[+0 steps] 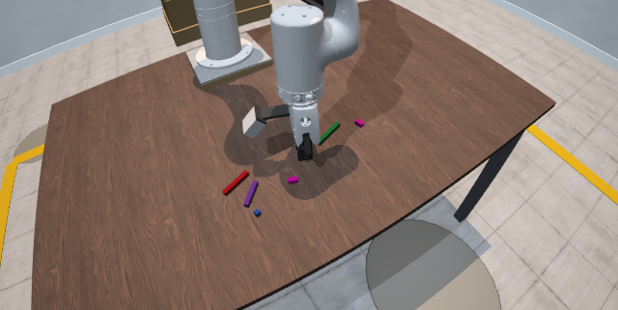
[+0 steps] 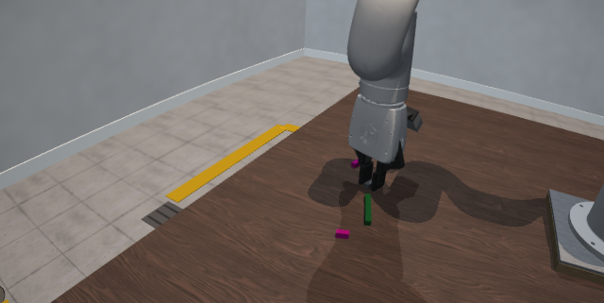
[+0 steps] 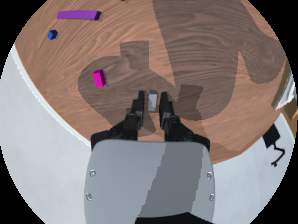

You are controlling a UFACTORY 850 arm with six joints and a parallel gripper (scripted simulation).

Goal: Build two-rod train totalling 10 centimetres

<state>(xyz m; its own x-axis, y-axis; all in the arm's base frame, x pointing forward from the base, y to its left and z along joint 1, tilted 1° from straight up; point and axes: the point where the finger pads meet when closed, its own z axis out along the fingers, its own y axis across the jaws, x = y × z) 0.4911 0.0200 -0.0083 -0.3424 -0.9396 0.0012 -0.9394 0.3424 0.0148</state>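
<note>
Right now my hand is 20 mm above the grey rod. Round my hand: red rod: 160 mm to the right, 20 mm below; then purple rod: 40 mm ahead, 150 mm to the right, 20 mm below; then green rod: 20 mm behind, 80 mm to the left, 20 mm below.
</note>
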